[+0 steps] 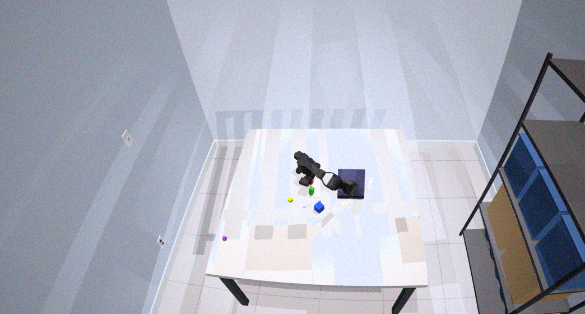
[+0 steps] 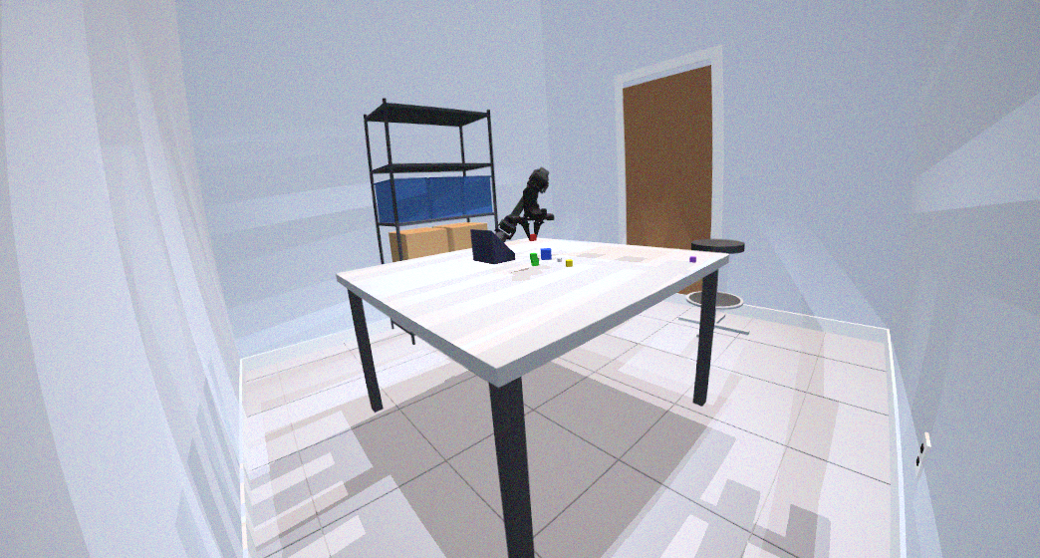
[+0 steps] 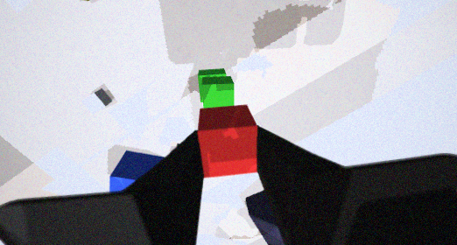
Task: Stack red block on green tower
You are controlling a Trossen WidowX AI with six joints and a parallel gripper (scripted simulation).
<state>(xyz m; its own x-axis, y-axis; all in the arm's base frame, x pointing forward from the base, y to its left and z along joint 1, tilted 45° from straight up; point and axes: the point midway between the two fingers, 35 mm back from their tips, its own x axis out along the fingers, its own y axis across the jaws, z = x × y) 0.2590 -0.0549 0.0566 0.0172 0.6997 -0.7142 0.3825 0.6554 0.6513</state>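
Now: the small white piece 40 mm ahead of my gripper tip, 120 mm to the left of it and 110 mm below it. From my gripper tip the other things lie so: blue block (60 mm behind, 130 mm to the left, 90 mm below); then yellow block (140 mm ahead, 70 mm to the left, 100 mm below); then red block (10 mm above).
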